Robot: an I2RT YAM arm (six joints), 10 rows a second.
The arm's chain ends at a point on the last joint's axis. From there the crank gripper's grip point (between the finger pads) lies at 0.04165 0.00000 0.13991 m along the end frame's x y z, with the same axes.
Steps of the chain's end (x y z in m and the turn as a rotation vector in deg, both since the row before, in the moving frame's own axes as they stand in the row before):
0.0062, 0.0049, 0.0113, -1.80, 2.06, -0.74
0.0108, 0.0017, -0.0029, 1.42, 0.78, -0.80
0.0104, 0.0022, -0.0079, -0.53, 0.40, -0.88
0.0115, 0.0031, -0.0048, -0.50, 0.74, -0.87
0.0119, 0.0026, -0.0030, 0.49, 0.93, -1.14
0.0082, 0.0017, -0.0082, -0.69, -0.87, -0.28
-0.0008, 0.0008, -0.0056, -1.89, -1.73, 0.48
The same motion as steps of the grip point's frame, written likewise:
0.0112, 0.0087, 0.0097, -1.80, 2.06, -0.74
0.0127, -0.0024, -0.0035, 1.42, 0.78, -0.80
0.0114, 0.0028, -0.0082, -0.53, 0.40, -0.88
0.0133, 0.0037, -0.0054, -0.50, 0.74, -0.87
0.0141, 0.0006, -0.0037, 0.49, 0.93, -1.14
0.0061, 0.0032, -0.0076, -0.69, -0.87, -0.28
-0.0051, 0.0058, -0.0045, -1.89, -1.73, 0.48

